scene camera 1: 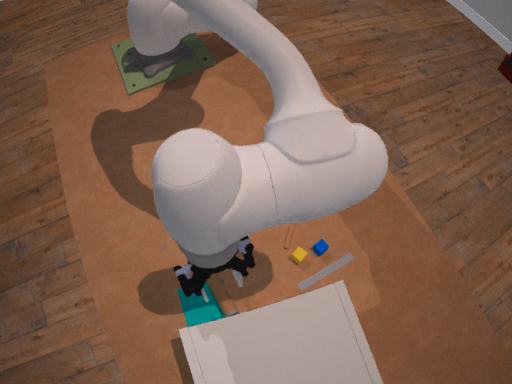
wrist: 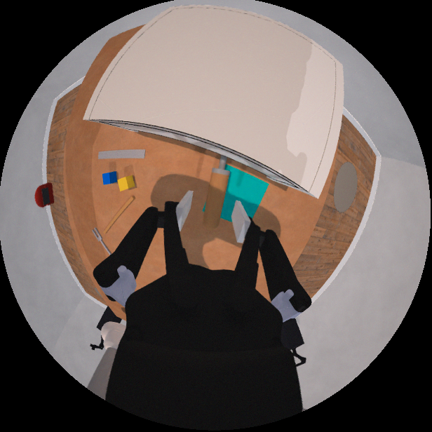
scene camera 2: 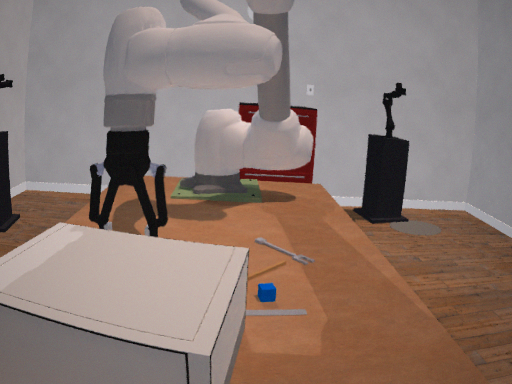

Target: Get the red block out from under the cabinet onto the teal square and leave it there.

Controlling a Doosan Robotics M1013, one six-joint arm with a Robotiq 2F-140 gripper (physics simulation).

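Frame: origin at the arm's base, x left, y back, z up, level; millimetres.
Seen in the pictures: gripper, fingertip midpoint: point(scene camera 1: 221, 288); arm's base, link origin: point(scene camera 1: 160, 53) point(scene camera 2: 217, 187).
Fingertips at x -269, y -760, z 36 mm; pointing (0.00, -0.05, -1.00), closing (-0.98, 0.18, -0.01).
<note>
Offsets run from my fingertips to a thing's top centre. "spot": to the spot under its first point.
The red block does not show in any view. The white cabinet @(dx -15, dy -219, dz +87 mm) point(scene camera 1: 280, 345) point(scene camera 2: 125, 280) point(wrist: 215, 70) stands on the table, and the space under it is hidden. The teal square @(spot: dx -67, dy -5, dz -48 mm) point(scene camera 1: 198, 312) point(wrist: 254, 187) lies at its front edge. A brown wooden handle @(dx -5, dy -5, dz -12 mm) point(scene camera 1: 220, 295) point(wrist: 217, 195) with a grey collar lies along and partly over the square's side, its grey shaft running towards the cabinet. My gripper point(scene camera 1: 222, 287) point(scene camera 2: 129, 230) point(wrist: 212, 204) is partly open and empty. It points down above the handle, one finger to each side of it in the wrist view.
A blue block @(dx +237, dy -47, dz -24 mm) point(scene camera 1: 320, 247) point(scene camera 2: 267, 292) point(wrist: 109, 178) and a yellow block @(dx +186, dy -32, dz -24 mm) point(scene camera 1: 299, 255) point(wrist: 126, 183) lie near a flat grey bar @(dx +216, dy -98, dz -48 mm) point(scene camera 1: 325, 271) point(scene camera 2: 280, 312) point(wrist: 121, 154). A thin wooden stick @(dx +246, dy +55, dz -42 mm) point(scene camera 1: 288, 236) point(scene camera 2: 267, 270) point(wrist: 120, 215) and a grey fork @(dx +332, dy +175, dz -40 mm) point(scene camera 2: 280, 249) point(wrist: 103, 242) lie beyond them.
</note>
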